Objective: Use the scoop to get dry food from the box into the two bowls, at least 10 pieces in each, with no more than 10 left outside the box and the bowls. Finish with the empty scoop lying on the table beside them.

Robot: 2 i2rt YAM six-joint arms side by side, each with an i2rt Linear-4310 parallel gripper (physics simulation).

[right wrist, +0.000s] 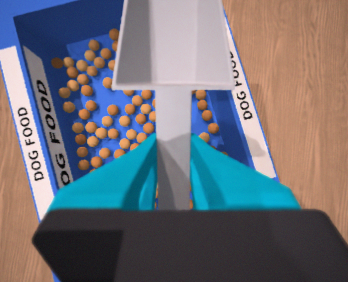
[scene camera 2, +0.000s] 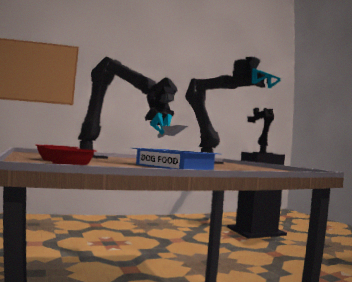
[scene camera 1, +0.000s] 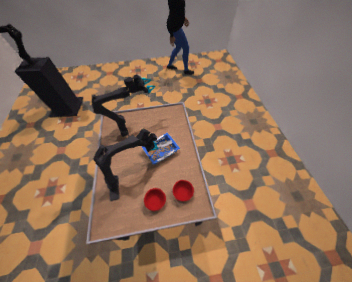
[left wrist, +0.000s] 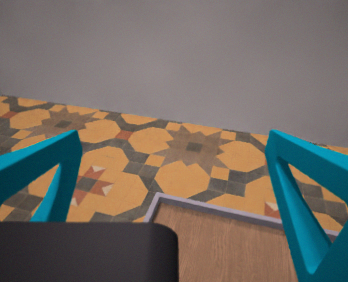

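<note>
My right gripper is shut on the handle of the grey scoop. It holds the scoop above the blue DOG FOOD box. No pieces show in the visible part of the scoop's pan; its far end is cut off in the right wrist view. Many round orange-brown food pieces lie in the box. Two red bowls stand side by side below the box in scene camera 1. My left gripper is open and empty, raised high.
The table has a raised grey edge. The left arm reaches out past the table's upper edge in scene camera 1. A person stands on the tiled floor beyond the table. A black pedestal carries another arm away from the table.
</note>
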